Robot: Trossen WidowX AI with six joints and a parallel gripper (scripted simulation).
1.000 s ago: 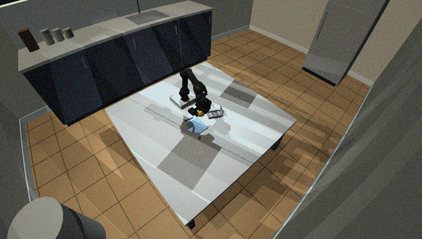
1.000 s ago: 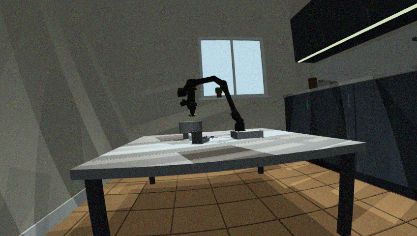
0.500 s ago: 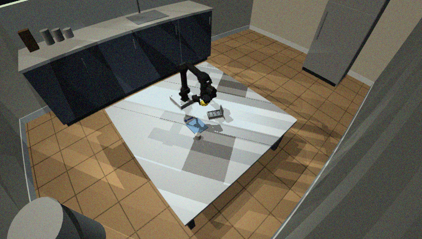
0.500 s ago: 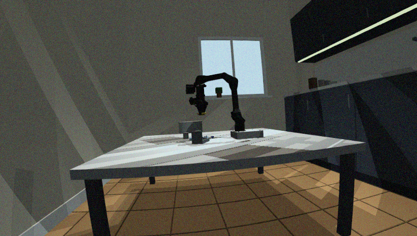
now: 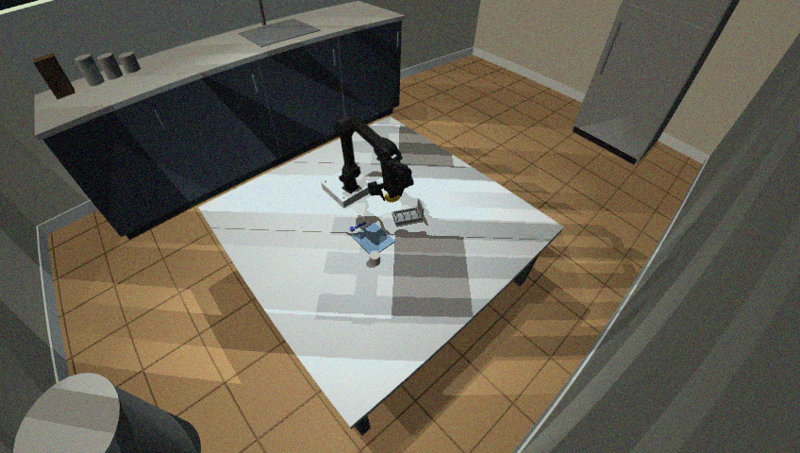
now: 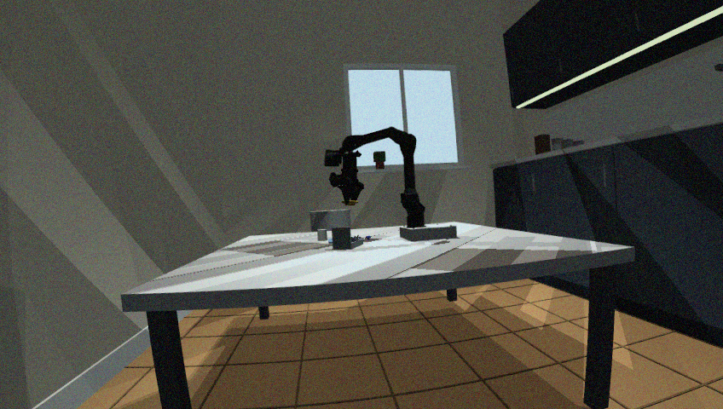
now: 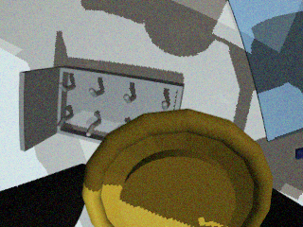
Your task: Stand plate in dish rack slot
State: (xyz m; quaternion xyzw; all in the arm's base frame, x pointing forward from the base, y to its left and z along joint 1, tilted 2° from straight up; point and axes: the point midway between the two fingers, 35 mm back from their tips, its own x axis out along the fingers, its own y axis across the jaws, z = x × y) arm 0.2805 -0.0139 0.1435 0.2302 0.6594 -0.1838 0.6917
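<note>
Right now the grey dish rack is 14 cm below my gripper tip, 7 cm to the left of it and 3 cm ahead of it. Also, from my gripper tip: blue mat 16 cm below, 13 cm to the right; yellow plate 1 cm above.
</note>
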